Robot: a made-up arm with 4 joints.
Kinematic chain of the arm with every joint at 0, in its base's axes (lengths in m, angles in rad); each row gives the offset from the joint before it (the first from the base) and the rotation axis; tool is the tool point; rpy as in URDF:
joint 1: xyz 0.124 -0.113 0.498 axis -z
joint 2: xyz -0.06 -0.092 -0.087 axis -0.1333 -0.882 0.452
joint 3: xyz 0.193 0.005 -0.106 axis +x
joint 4: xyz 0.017 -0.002 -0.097 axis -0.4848 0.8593 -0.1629
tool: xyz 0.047 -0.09 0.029 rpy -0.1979 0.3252 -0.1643
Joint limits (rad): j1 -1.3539..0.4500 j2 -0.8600..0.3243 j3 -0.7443..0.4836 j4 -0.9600..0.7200
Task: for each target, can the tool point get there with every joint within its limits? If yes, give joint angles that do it. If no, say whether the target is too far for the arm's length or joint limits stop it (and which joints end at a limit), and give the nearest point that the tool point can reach.
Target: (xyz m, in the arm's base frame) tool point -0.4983 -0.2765 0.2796
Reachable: no: too far | nearest point -0.0090 -0.3062 0.1324 | short by 0.512 m
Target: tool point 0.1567 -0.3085 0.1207
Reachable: yes | joints 0.2155 -0.5031 0.2735 0.4457
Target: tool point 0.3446 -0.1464 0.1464
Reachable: yes | joints -1.0237 -0.4527 0.0271 -0.0408
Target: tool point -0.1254 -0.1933 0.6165
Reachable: no: joint limits stop it (at a limit: joint 1, joint 2, joint 3) | nearest point 0.2490 -0.3625 0.3975 | short by 0.466 m
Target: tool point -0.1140 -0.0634 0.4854
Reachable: no: joint limits stop it (at a limit: joint 1, joint 2, joint 3, joint 4) | nearest point 0.0116 -0.3400 0.1736 | short by 0.435 m
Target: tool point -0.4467 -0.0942 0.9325
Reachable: no: too far | nearest point 0.2492 -0.3623 0.3976 | short by 0.918 m
